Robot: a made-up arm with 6 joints.
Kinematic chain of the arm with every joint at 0, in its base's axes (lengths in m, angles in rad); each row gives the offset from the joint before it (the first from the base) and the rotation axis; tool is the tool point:
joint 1: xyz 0 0 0.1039 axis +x
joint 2: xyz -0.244 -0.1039 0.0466 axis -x
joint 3: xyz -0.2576 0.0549 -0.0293 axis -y
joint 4: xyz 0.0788 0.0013 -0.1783 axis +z
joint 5: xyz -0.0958 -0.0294 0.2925 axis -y
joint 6: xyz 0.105 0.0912 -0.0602 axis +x
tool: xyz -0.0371 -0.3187 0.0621
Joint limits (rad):
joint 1: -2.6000..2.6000
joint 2: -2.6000..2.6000
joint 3: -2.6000..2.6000
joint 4: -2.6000..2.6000
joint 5: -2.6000..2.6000
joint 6: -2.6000..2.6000
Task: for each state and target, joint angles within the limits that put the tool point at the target. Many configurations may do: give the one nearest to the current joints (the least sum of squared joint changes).
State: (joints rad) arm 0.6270 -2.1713 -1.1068 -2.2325 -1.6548 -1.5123
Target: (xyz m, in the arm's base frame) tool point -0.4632 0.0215 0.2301
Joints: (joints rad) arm 0.7360 -2.3808 -1.1360 -2.0786 -1.8539 -1.6246
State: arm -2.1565 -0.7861 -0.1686 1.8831 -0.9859 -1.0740
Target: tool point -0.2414 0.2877 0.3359
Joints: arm -1.8809 -1.1174 -0.3474 1.9242 0.0047 -0.9814
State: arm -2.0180 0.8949 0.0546 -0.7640 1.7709 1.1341
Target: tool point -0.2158 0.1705 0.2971
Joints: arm -1.7003 0.7262 -0.2720 -0.5808 1.3586 1.3580
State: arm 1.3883 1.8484 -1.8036 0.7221 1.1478 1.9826
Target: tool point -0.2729 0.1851 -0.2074
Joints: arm 1.1381 1.7679 -1.6928 1.1920 1.7020 2.2327
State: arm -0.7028 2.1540 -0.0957 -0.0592 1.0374 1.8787
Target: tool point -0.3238 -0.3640 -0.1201
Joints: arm -0.2020 2.1984 -0.0637 0.3197 1.1941 2.5566
